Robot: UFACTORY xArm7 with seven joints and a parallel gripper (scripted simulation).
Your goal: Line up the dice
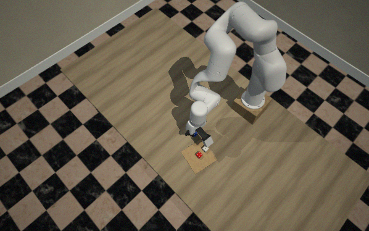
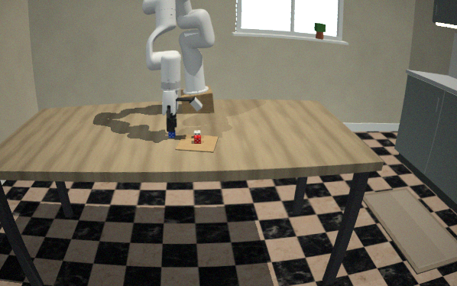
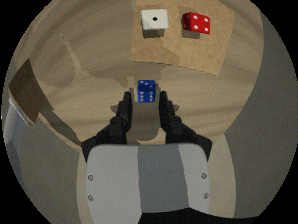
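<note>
Right now the blue die is 40 mm below my hand. Also, from my hand: red die 90 mm to the left, 80 mm ahead, 30 mm below; white die 100 mm to the left, 40 mm ahead, 30 mm below; tan mat 90 mm to the left, 80 mm ahead, 50 mm below.
</note>
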